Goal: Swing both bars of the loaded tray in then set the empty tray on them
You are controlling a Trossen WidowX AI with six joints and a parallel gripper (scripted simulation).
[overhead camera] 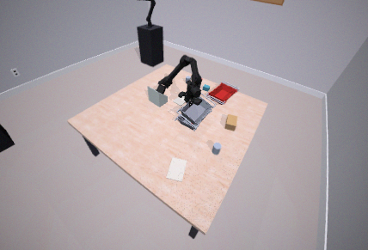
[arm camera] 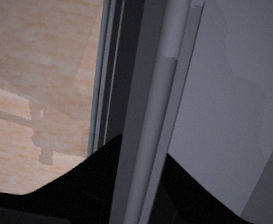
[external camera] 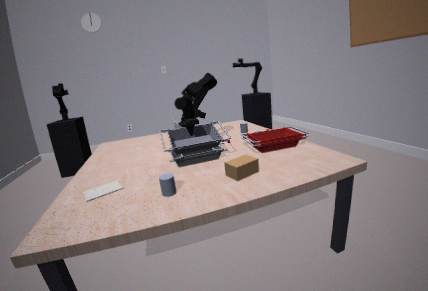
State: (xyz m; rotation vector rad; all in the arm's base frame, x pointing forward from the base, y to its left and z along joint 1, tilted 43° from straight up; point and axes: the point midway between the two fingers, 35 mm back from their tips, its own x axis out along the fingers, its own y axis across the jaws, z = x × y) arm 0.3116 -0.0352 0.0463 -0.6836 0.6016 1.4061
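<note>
The grey tray lies 7 cm ahead of my gripper tip and 1 cm above it. The rest, counted from my gripper tip: tan box 33 cm ahead, 14 cm to the left, 9 cm below; then teal block 8 cm behind, 46 cm to the left, 10 cm below.
</note>
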